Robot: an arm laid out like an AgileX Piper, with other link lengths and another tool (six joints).
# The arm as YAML. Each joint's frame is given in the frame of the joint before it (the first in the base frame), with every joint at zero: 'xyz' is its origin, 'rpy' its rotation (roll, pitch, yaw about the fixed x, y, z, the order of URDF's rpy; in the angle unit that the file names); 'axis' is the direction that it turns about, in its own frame. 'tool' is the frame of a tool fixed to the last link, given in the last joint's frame.
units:
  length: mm
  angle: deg
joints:
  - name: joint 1
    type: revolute
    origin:
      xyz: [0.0, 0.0, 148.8]
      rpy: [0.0, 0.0, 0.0]
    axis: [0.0, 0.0, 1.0]
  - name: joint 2
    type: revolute
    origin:
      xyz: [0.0, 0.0, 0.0]
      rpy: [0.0, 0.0, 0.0]
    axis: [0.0, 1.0, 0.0]
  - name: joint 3
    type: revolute
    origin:
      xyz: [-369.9, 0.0, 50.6]
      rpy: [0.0, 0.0, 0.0]
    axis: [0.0, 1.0, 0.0]
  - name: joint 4
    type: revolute
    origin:
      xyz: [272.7, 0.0, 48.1]
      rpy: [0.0, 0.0, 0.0]
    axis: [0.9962, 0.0, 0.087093]
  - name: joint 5
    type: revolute
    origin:
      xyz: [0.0, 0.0, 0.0]
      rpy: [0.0, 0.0, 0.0]
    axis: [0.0, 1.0, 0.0]
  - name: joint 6
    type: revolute
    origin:
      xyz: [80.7, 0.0, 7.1]
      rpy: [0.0, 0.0, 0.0]
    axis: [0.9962, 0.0, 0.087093]
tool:
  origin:
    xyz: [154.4, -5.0, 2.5]
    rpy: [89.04, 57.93, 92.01]
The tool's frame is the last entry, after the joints.
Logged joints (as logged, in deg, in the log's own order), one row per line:
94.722, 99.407, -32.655, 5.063, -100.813, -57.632
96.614, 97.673, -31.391, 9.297, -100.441, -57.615
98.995, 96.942, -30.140, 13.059, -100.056, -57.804
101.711, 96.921, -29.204, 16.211, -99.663, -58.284
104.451, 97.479, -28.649, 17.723, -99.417, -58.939
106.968, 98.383, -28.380, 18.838, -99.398, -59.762
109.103, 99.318, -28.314, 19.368, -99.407, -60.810
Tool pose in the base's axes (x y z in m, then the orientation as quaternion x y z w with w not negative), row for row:
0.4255, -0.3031, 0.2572, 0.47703, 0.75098, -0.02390, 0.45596
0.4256, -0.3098, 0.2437, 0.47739, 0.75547, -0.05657, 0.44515
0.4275, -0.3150, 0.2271, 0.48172, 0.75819, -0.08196, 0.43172
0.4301, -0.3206, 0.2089, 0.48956, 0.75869, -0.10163, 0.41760
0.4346, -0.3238, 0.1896, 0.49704, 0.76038, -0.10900, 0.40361
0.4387, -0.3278, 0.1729, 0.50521, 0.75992, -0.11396, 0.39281
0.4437, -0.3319, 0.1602, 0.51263, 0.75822, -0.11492, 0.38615
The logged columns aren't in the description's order. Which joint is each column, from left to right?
Columns, left to right: joint 2, joint 6, joint 1, joint 5, joint 4, joint 3.
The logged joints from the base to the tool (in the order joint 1, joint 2, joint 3, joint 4, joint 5, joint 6), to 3 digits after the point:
-32.655, 94.722, -57.632, -100.813, 5.063, 99.407
-31.391, 96.614, -57.615, -100.441, 9.297, 97.673
-30.140, 98.995, -57.804, -100.056, 13.059, 96.942
-29.204, 101.711, -58.284, -99.663, 16.211, 96.921
-28.649, 104.451, -58.939, -99.417, 17.723, 97.479
-28.380, 106.968, -59.762, -99.398, 18.838, 98.383
-28.314, 109.103, -60.810, -99.407, 19.368, 99.318

